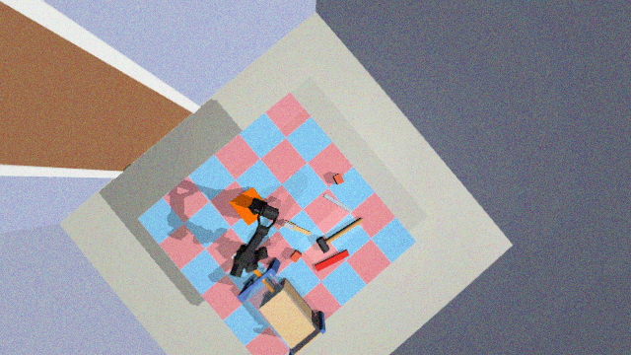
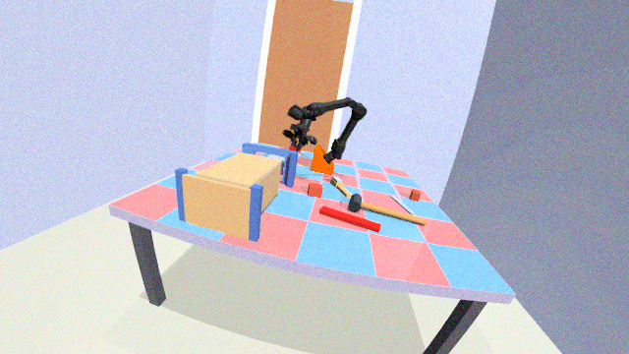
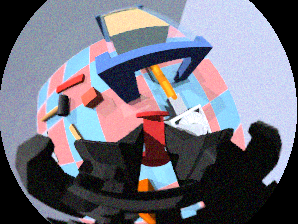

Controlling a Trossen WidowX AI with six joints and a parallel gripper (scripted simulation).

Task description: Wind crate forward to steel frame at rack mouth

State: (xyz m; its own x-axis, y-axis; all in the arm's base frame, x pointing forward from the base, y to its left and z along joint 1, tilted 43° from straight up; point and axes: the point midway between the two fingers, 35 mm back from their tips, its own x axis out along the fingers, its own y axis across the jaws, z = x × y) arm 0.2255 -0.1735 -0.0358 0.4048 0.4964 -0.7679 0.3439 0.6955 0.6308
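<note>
The winch is 7 cm behind my gripper tip, 10 cm to the right of it and 10 cm below it. Also, from my gripper tip: dark red knob (1 cm behind); then blue steel frame (11 cm ahead, 8 cm to the right, 3 cm below); then brush (2 cm ahead, 27 cm to the left, 12 cm below).
</note>
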